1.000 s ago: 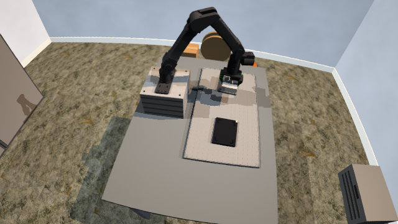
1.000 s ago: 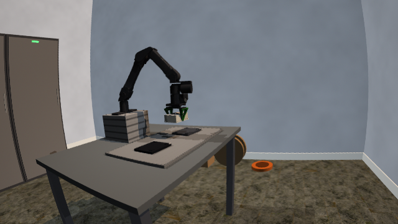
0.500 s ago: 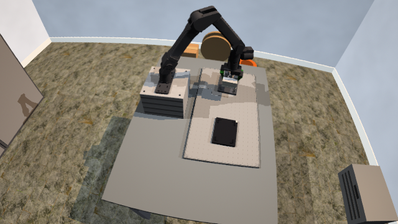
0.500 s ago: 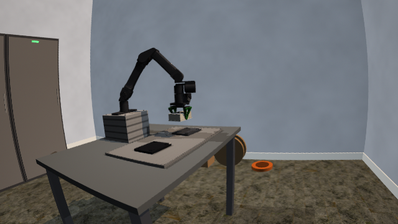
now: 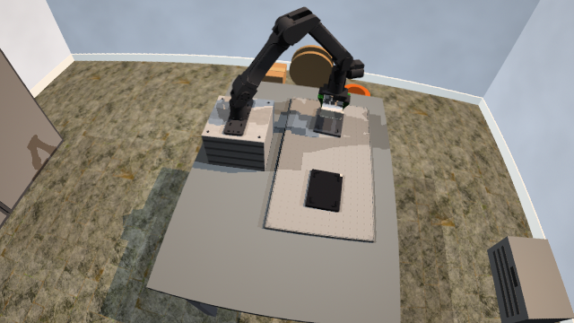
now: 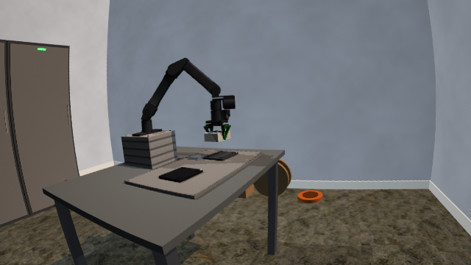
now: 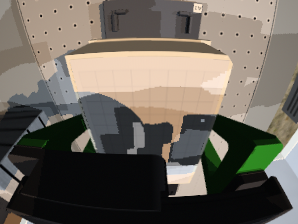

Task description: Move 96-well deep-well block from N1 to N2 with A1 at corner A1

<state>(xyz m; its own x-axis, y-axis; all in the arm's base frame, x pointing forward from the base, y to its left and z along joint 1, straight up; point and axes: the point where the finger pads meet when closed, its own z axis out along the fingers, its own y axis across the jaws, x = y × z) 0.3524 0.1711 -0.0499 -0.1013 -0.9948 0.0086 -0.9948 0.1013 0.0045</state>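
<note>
The nest N2 lies 20 mm to the left of my hand and 100 mm below it. From my hand the other things lie so: deep-well block: 10 mm above; then nest N1: 10 mm behind, 350 mm to the right, 100 mm below.
</note>
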